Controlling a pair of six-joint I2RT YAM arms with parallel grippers.
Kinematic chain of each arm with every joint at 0, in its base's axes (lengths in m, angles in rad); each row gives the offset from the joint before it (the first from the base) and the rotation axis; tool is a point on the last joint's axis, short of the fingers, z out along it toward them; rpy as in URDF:
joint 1: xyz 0 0 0.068 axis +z
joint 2: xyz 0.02 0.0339 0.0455 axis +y
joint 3: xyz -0.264 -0.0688 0 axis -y
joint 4: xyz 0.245 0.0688 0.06 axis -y
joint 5: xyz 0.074 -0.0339 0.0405 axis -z
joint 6: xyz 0.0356 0 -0.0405 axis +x
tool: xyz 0 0 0 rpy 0 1.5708 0
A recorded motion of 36 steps. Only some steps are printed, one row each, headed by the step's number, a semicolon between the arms.
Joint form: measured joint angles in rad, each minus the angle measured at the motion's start. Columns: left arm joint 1, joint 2, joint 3, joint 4, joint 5, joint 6; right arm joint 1, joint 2, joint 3, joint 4, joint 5, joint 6.
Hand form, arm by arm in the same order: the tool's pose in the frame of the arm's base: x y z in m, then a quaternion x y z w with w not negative. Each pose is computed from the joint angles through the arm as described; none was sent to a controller.
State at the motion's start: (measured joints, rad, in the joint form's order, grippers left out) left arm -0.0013 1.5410 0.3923 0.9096 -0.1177 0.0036; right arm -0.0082 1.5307 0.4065 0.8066 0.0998 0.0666
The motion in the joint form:
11: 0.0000 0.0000 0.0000 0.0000 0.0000 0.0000; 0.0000 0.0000 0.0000 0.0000 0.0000 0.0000
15: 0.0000 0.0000 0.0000 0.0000 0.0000 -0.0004; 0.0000 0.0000 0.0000 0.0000 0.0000 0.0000
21: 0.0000 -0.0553 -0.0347 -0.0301 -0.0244 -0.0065; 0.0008 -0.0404 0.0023 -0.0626 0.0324 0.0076
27: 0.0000 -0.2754 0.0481 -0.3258 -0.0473 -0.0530; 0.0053 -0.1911 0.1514 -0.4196 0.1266 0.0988
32: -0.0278 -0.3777 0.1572 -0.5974 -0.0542 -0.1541; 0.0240 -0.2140 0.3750 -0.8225 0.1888 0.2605
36: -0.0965 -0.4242 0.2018 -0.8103 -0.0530 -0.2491; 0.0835 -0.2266 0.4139 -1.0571 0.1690 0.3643
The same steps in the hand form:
11: 0.2735 0.0038 0.1526 -0.03441 0.78512 0.04696 0.61660; 0.2733 -0.0058 0.1481 0.05948 0.80736 -0.02329 0.58659
15: 0.2735 0.0038 0.1526 -0.03457 0.78511 0.04684 0.61661; 0.2733 -0.0058 0.1481 0.05948 0.80736 -0.02329 0.58659
21: 0.2626 0.0047 0.1540 -0.04422 0.78729 0.05475 0.61255; 0.2700 -0.0067 0.1524 0.07137 0.81181 -0.03459 0.57852
27: 0.2569 0.0055 0.1999 -0.06968 0.78298 0.04926 0.61617; 0.2760 -0.0088 0.1987 0.13193 0.81851 -0.04894 0.55700
32: 0.2544 -0.0013 0.2314 -0.09947 0.79777 0.01588 0.59448; 0.2872 -0.0056 0.2391 0.20323 0.84243 -0.04127 0.49730
36: 0.2453 -0.0180 0.2356 -0.10789 0.83115 -0.02182 0.54505; 0.2756 0.0113 0.2348 0.21373 0.88164 -0.01774 0.42038

